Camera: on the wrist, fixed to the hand. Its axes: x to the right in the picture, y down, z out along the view.
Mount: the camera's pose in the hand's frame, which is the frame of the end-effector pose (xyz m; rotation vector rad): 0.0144 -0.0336 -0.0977 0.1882 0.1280 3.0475
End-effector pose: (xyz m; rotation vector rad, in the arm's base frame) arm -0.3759 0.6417 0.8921 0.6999 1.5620 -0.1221
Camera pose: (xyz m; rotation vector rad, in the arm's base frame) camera -0.4766 0.6665 0.8812 2.2815 -0.7809 1.9063
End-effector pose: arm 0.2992 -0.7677 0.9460 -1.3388 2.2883 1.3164
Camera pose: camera 0.3422 -0.8579 0.9758 -1.8235 -1.2725 -0.1069
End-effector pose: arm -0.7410 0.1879 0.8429 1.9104 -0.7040 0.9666
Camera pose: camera -0.7418 0.2879 0.8725 0.6015 1.8517 -1.2477
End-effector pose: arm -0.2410 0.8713 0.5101 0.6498 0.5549 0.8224
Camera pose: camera -0.2822 0.8955 0.4174 -0.7874 0.6008 -2.1434
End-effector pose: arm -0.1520 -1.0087 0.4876 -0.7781 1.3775 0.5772
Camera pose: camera -0.1868 -1.1064 0.4766 -1.7148 -1.1362 -1.7120
